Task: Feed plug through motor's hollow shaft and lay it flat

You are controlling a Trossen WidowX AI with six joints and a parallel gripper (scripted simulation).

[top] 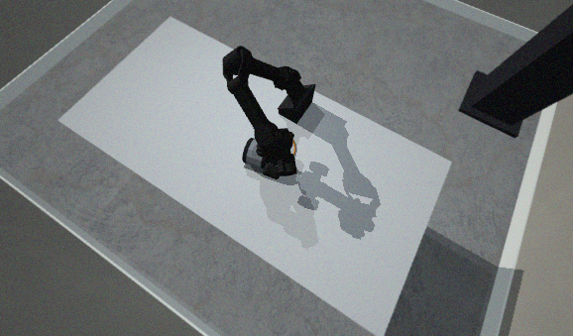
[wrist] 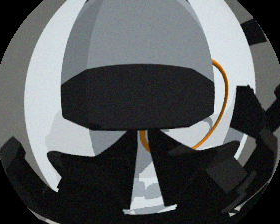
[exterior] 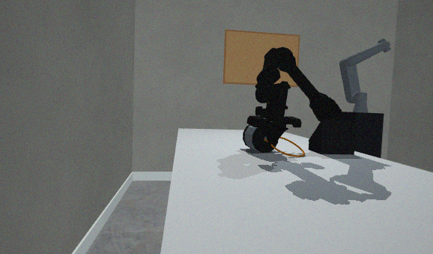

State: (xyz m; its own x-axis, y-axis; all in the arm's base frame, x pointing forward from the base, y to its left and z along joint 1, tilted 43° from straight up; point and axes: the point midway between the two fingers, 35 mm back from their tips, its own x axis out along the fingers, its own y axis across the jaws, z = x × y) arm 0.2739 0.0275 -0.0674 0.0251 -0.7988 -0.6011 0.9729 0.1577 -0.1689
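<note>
Now: the plug 110 mm to the right of my hand, 30 mm ahead of it and 20 mm below it.
</note>
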